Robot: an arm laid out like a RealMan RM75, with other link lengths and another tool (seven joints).
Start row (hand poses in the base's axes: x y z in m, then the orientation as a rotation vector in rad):
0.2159 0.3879 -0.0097 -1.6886 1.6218 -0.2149
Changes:
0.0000 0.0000 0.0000 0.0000 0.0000 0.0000
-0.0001 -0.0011 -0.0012 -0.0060 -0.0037 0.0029
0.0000 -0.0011 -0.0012 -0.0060 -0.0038 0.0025
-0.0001 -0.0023 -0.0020 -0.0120 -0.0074 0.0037
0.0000 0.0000 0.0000 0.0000 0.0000 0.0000
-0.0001 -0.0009 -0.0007 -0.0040 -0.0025 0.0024
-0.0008 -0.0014 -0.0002 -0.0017 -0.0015 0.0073
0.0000 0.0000 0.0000 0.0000 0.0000 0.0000
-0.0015 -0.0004 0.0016 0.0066 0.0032 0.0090
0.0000 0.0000 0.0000 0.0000 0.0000 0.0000
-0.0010 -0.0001 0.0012 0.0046 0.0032 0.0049
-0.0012 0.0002 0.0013 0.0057 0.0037 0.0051
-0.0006 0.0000 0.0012 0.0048 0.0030 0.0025
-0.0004 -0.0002 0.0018 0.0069 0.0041 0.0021
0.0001 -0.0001 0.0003 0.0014 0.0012 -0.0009
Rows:
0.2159 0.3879 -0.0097 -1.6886 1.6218 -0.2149
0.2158 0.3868 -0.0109 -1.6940 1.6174 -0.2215
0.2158 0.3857 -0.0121 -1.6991 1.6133 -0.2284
0.2157 0.3834 -0.0141 -1.7083 1.6063 -0.2427
0.2157 0.3834 -0.0141 -1.7083 1.6063 -0.2427
0.2156 0.3825 -0.0148 -1.7122 1.6029 -0.2469
0.2148 0.3811 -0.0150 -1.7185 1.5955 -0.2460
0.2148 0.3811 -0.0150 -1.7185 1.5955 -0.2460
0.2133 0.3807 -0.0134 -1.7215 1.5889 -0.2334
0.2133 0.3807 -0.0134 -1.7215 1.5889 -0.2334
0.2123 0.3806 -0.0122 -1.7229 1.5862 -0.2245
0.2111 0.3808 -0.0109 -1.7237 1.5835 -0.2142
0.2105 0.3808 -0.0097 -1.7230 1.5827 -0.2065
0.2101 0.3806 -0.0079 -1.7208 1.5828 -0.1964
0.2102 0.3805 -0.0076 -1.7195 1.5843 -0.1947

